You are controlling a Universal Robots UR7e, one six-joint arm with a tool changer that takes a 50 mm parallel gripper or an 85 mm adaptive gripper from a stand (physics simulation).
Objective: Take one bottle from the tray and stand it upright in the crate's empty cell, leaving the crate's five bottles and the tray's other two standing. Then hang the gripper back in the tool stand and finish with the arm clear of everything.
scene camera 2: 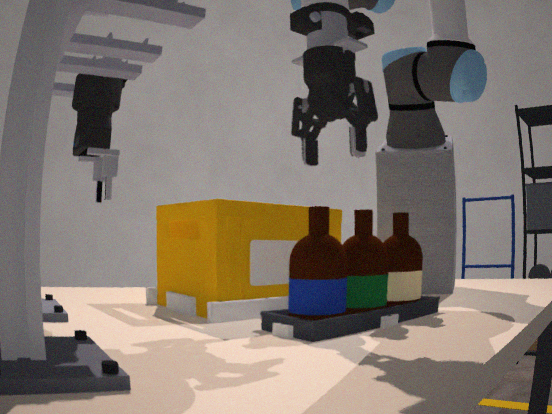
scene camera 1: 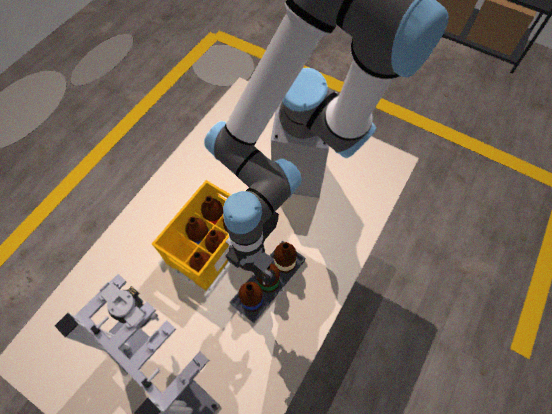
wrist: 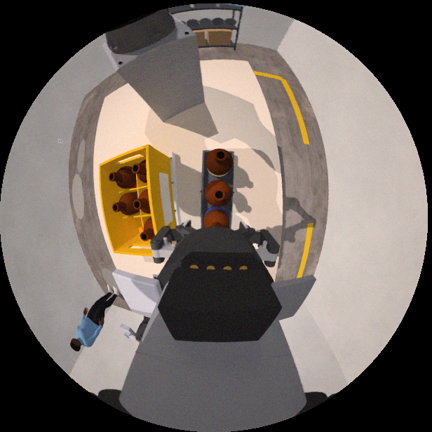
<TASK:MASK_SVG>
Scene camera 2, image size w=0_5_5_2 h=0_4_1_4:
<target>blue-labelled bottle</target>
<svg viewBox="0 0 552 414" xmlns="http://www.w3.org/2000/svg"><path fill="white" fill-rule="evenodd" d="M324 206L309 207L309 235L301 238L295 244L290 254L288 316L320 320L346 315L347 254L341 242L329 235L329 207Z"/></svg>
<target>cream-labelled bottle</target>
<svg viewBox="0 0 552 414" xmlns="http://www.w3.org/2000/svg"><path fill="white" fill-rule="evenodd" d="M405 212L393 213L393 236L383 242L389 257L386 308L421 300L422 249L419 243L409 236L409 213Z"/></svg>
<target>green-labelled bottle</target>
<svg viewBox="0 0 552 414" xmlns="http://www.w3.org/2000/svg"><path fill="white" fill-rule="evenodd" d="M373 210L355 210L355 235L343 243L347 254L346 315L382 309L387 306L389 257L384 243L373 235Z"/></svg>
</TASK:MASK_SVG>
